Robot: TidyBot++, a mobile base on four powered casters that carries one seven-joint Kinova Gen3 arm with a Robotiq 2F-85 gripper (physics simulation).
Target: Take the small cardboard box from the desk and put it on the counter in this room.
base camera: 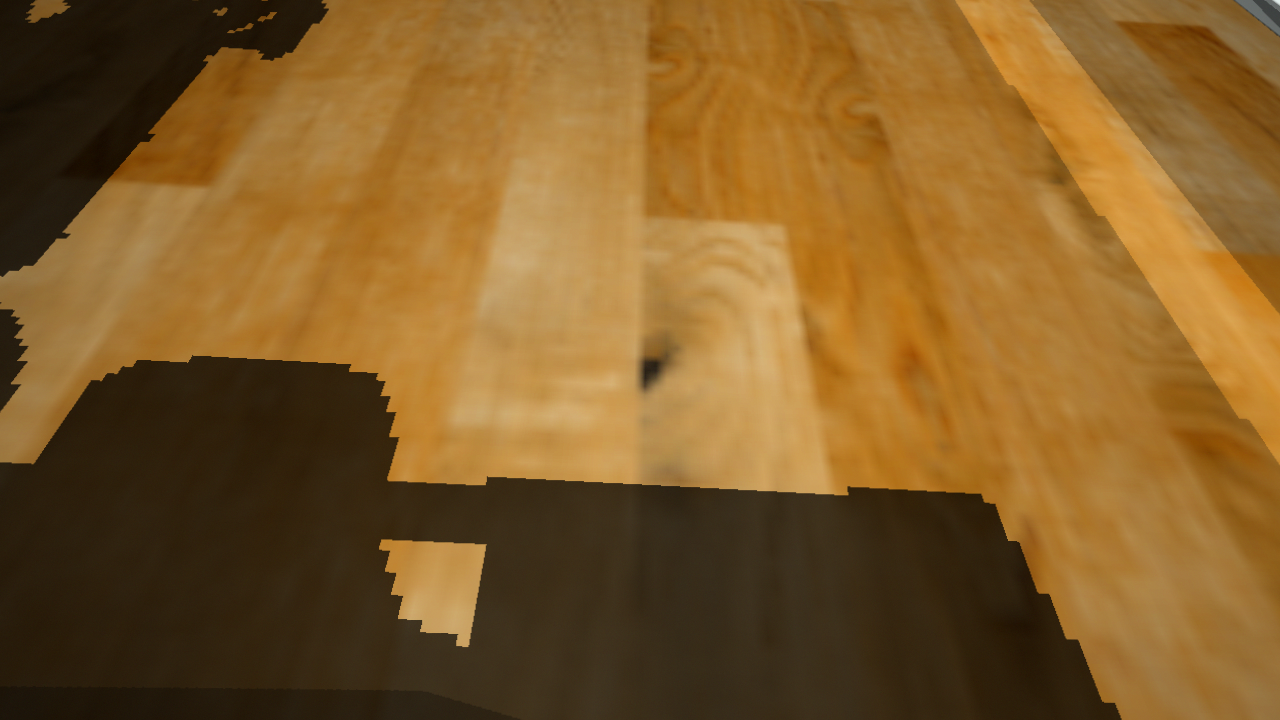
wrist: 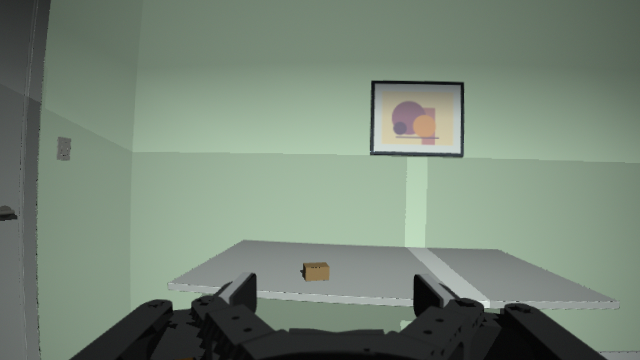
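The small brown cardboard box (wrist: 316,272) sits on the grey desk (wrist: 370,265), left of the desk's middle and near its front edge in the wrist view. My gripper (wrist: 334,292) is open with nothing between its fingers. In the wrist view the box shows beyond the gap between the two fingertips, a little left of its middle, with distance between them. The counter does not show in either view.
A framed picture (wrist: 417,119) hangs on the green wall behind the desk. A grey door (wrist: 12,275) with a handle stands at the far left, near a wall switch (wrist: 64,148). Dark shadows lie across the wooden floor (base camera: 572,268) in the base camera view.
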